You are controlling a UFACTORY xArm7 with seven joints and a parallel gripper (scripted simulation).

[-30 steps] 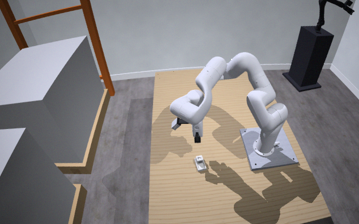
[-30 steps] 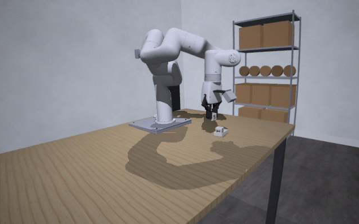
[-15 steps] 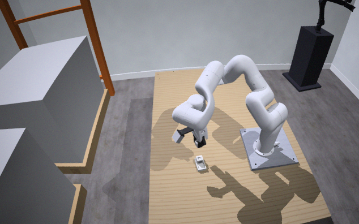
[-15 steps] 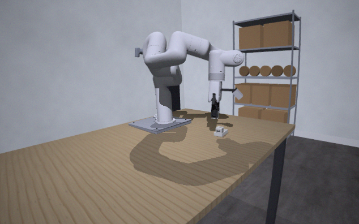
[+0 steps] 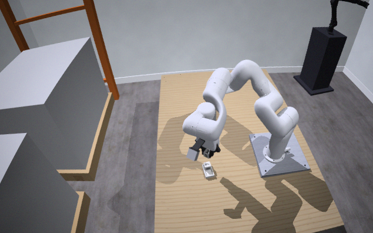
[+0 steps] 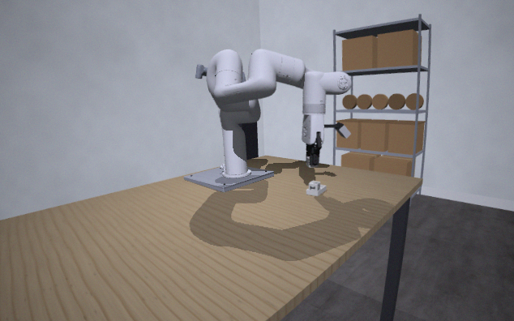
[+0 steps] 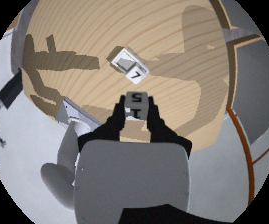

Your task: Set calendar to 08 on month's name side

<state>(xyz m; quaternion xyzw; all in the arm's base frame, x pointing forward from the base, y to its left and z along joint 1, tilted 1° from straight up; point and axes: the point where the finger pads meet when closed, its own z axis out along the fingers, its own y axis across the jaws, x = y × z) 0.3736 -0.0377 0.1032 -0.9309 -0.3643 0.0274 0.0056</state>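
The white tray is 12 cm below my hand and 3 cm to the left of it. Also, from my hand: white digit cube 1 cm below.
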